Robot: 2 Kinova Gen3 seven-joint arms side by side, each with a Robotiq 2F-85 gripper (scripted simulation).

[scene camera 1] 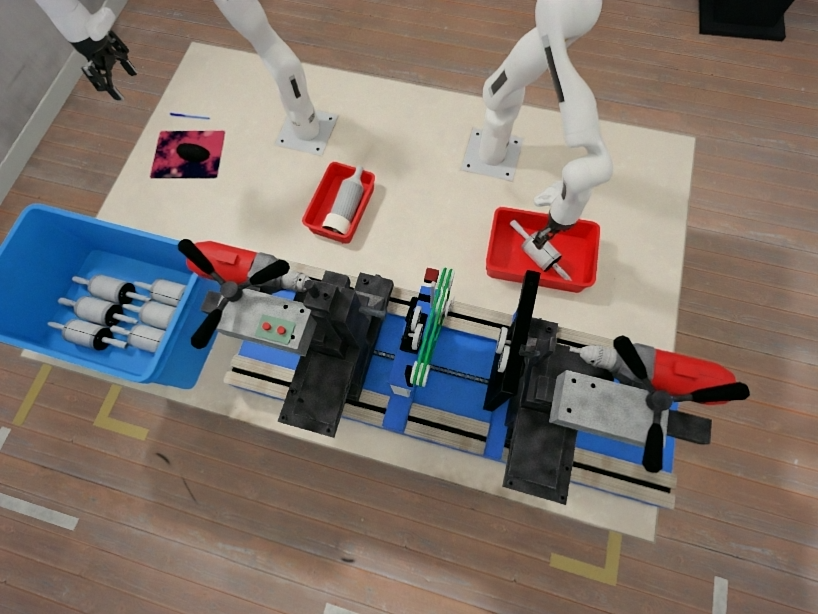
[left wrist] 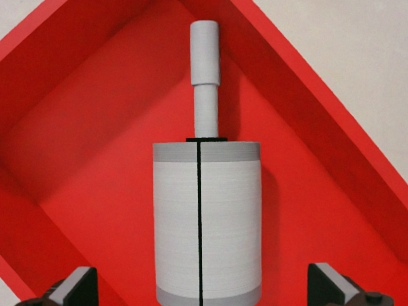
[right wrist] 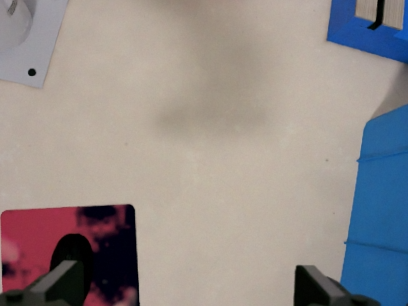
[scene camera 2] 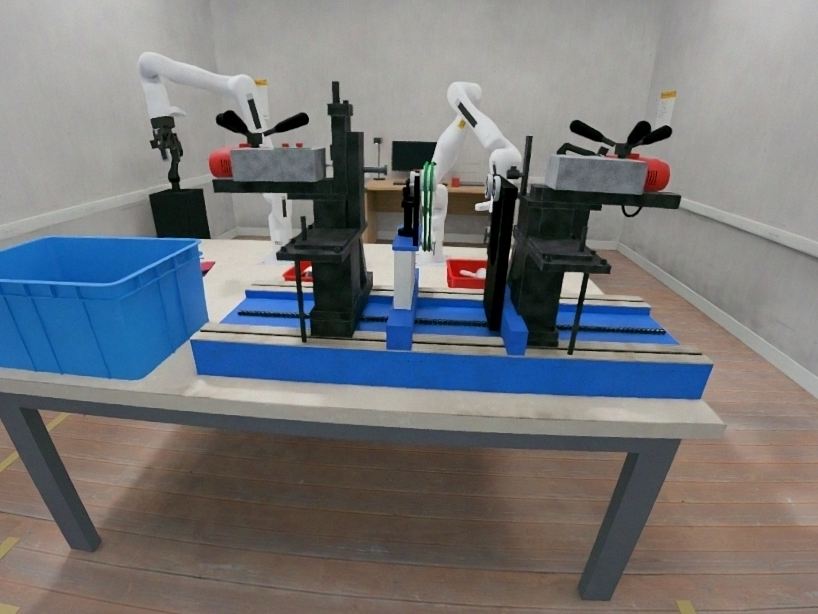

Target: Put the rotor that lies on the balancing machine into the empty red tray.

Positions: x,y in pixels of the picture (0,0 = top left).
Labels:
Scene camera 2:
my right gripper: 172,161
blue bin: 102,332
red tray: 457,265

